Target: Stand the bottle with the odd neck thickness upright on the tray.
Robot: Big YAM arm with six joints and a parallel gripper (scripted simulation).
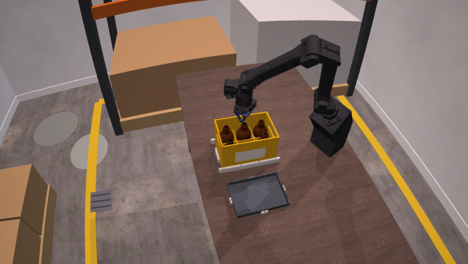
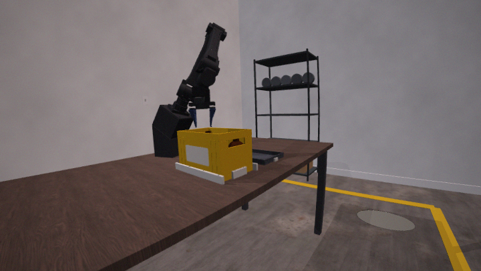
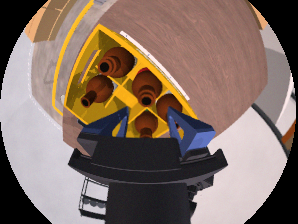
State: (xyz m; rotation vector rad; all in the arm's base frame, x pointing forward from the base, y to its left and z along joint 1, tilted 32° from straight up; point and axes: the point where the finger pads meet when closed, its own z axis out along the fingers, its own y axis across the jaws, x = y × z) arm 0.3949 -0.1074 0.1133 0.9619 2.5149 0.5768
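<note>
My gripper is now 120 mm above the yellow crate and 50 mm to the right of it. The rest, counted from my hand: glass bottle: 110 mm to the left, 110 mm below, 80 mm ahead; dark tray: 320 mm to the left, 190 mm below, 30 mm behind.
</note>
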